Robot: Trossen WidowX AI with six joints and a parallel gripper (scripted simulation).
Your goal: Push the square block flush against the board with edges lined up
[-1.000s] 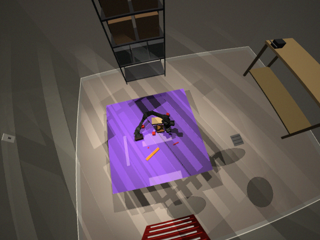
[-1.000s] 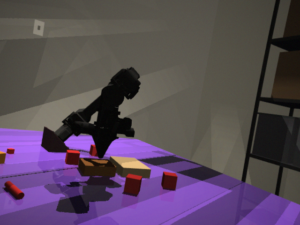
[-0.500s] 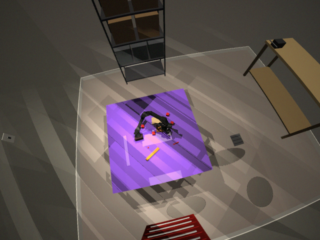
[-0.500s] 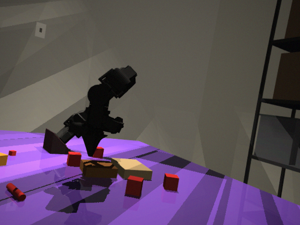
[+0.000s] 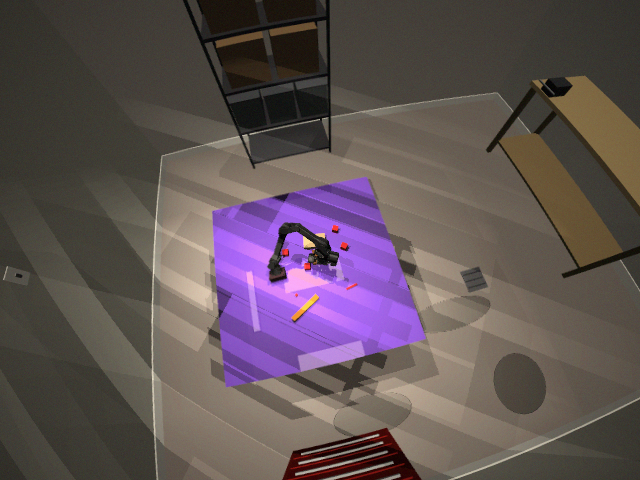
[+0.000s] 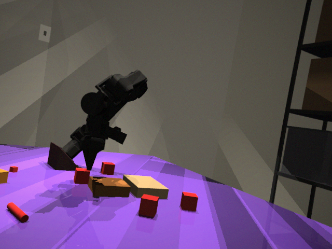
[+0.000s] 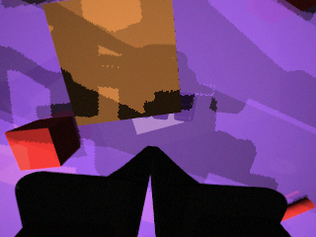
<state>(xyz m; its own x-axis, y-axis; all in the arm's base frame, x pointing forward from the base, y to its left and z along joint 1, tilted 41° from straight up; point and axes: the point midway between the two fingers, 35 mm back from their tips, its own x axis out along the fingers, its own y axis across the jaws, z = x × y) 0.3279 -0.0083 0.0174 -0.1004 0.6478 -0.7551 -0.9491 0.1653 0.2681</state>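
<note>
Right now my gripper tip is 10 mm past the square block, 70 mm to the right of it and 50 mm above it. Round my gripper tip: long orange bar 160 mm behind, 270 mm to the right, 50 mm below; then tan board 30 mm behind, 200 mm to the left, 50 mm below.
</note>
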